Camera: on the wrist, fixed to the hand. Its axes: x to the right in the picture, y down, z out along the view.
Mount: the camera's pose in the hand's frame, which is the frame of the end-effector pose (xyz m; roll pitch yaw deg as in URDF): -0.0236 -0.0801 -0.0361 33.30 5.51 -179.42
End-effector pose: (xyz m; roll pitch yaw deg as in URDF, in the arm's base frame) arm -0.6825 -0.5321 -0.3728 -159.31 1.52 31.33
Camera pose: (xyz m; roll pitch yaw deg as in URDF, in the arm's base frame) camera -0.7336 -0.4904 -0.3101 -167.52 -6.88 -147.26
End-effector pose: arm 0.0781 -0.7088 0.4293 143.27 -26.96 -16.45
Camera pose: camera 0.0905 -0.6230 0.4017 -111.72 22.83 159.47
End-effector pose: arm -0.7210 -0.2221 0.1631 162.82 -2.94 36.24
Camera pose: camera -0.7920 -0.1660 0.1727 -129.56 -2.15 -145.94
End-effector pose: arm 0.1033 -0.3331 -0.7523 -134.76 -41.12 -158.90
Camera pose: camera 0.1815 -0.3359 -0.7058 170.78 36.74 25.47
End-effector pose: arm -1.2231 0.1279 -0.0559 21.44 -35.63 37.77
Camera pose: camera -1.1717 0.0901 -0.1208 10.62 40.95 -144.18
